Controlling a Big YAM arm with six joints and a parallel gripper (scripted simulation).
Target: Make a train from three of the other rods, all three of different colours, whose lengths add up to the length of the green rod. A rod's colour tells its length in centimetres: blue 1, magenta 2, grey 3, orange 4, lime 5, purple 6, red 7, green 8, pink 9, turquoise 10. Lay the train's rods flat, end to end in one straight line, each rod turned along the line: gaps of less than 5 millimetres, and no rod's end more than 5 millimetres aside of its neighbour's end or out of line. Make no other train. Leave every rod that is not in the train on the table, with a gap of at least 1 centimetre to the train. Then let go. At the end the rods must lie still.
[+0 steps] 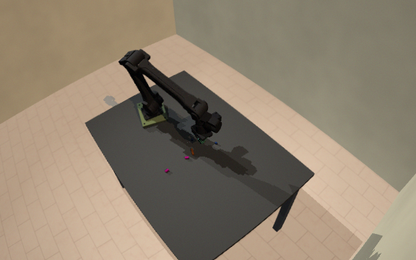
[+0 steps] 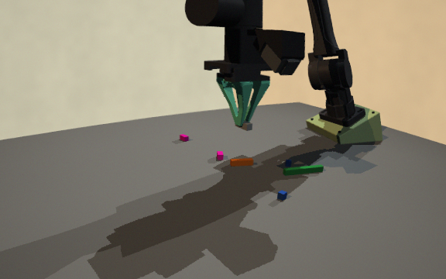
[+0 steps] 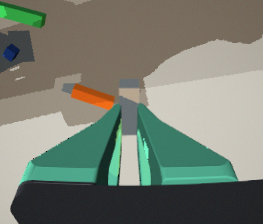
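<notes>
My hand is 120 mm past the green rod, 90 mm above it and 30 mm to the right of it. Also, from my hand: grey rod 10 mm below; then magenta rod 90 mm to the right, 90 mm below, 10 mm behind; then orange rod 90 mm below, 50 mm to the right, 30 mm behind.
</notes>
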